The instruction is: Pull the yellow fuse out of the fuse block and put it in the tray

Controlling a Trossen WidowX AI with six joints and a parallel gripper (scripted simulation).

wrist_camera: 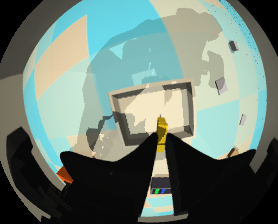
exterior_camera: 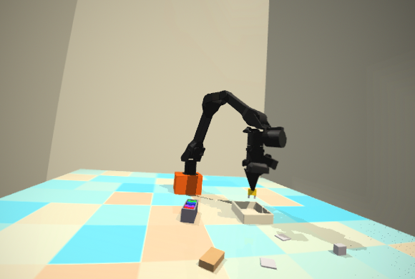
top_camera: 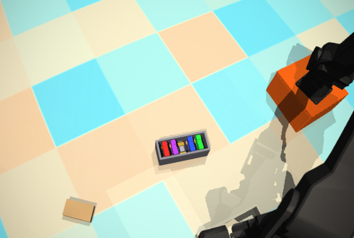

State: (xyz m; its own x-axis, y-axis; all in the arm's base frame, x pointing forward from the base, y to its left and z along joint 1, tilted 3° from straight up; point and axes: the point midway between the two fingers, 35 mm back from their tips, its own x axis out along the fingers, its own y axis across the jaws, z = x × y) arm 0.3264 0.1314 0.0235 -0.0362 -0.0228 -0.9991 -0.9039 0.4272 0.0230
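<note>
The yellow fuse is 1 cm below my gripper tip. Round my gripper tip: small grey cube: 26 cm ahead, 8 cm to the left, 8 cm below; then tan flat block: 23 cm to the right, 20 cm ahead, 8 cm below; then beige tray: 9 cm below.
</note>
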